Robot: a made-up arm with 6 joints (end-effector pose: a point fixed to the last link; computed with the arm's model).
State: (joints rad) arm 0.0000 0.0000 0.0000 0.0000 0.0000 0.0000
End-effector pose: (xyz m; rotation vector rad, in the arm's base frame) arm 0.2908 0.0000 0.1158 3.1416 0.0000 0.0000
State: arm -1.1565 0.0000 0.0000 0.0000 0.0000 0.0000
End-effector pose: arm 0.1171 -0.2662 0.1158 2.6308 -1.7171 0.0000
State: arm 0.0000 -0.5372 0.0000 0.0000 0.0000 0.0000
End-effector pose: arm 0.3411 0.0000 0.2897 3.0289 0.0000 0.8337
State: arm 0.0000 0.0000 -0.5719 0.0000 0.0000 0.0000
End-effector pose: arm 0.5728 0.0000 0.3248 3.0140 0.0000 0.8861
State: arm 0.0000 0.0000 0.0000 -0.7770 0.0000 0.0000
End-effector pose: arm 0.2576 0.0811 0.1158 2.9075 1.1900 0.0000
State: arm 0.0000 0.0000 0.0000 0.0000 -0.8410 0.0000
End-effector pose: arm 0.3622 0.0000 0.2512 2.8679 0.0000 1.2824
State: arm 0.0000 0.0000 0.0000 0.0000 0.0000 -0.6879
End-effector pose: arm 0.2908 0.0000 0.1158 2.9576 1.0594 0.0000
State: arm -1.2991 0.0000 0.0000 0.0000 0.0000 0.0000
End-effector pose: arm 0.0780 -0.2801 0.1158 2.5018 -1.9001 0.0000
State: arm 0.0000 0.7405 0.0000 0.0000 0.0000 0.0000
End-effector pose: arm 0.0943 0.0000 -0.0337 2.9287 0.0000 -1.1368
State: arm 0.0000 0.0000 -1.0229 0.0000 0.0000 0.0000
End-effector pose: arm 0.6867 0.0000 0.5788 2.7396 0.0000 1.5376
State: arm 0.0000 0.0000 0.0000 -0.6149 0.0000 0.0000
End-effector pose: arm 0.2696 0.0667 0.1158 2.9943 0.9507 0.0000
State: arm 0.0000 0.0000 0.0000 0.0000 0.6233 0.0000
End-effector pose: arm 0.1829 0.0000 0.0760 2.9903 0.0000 -0.9633
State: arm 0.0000 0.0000 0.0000 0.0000 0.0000 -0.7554
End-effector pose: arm 0.2908 0.0000 0.1158 2.9202 1.1586 0.0000
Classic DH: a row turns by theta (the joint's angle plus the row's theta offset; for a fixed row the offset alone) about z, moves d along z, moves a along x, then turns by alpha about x. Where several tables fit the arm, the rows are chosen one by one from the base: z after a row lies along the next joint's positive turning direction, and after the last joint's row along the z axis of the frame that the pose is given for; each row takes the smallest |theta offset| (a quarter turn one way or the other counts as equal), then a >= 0, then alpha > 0; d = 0 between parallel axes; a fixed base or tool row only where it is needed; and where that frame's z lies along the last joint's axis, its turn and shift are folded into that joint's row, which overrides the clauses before.
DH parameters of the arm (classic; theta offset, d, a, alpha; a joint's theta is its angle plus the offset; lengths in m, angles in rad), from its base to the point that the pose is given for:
joint 1: 0 0.2941 0 -1.5708
joint 2: -1.385 0 0.413 0
joint 3: 1.385 0 0.0988 -1.5708
joint 4: 0 0.4366 0 1.5708
joint 5: 0 0 0.1157 -1.5708
joint 6: 0 0.1476 0 0

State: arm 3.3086 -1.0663 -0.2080 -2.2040 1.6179 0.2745
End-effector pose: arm -0.2752 0.0786 0.5788 0.2541 -1.3175 -2.5756
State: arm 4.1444 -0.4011 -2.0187 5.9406 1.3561 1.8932
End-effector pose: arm -0.1985 -0.2364 1.1246 -1.1430 -2.0544 1.3154
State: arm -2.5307 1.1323 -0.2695 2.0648 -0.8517 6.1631
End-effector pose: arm -0.1495 0.0966 0.0992 -0.9786 -1.9474 -1.8059
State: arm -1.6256 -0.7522 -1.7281 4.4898 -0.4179 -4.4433
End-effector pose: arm 0.1585 -0.0602 1.0948 0.8900 -0.3234 1.5942
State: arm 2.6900 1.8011 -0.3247 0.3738 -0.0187 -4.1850
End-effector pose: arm 0.1826 -0.0405 -0.1358 1.9169 0.2158 1.4641
